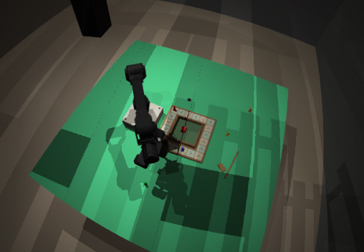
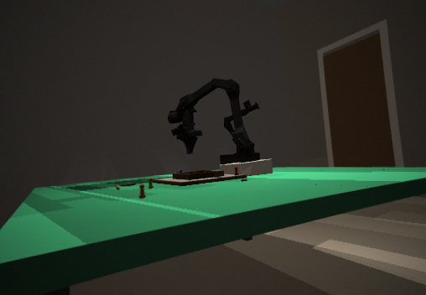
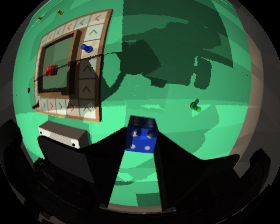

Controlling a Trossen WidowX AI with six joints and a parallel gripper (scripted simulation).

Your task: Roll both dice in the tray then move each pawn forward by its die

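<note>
The red pawn is 20 mm ahead of my gripper tip, 350 mm to the left of it and 100 mm below it. From my gripper tip the other things lie so: tray (120 mm ahead, 220 mm to the left, 120 mm below); blue pawn (130 mm ahead, 110 mm to the left, 100 mm below); small brown block (350 mm ahead, 60 mm to the left, 120 mm below).
</note>
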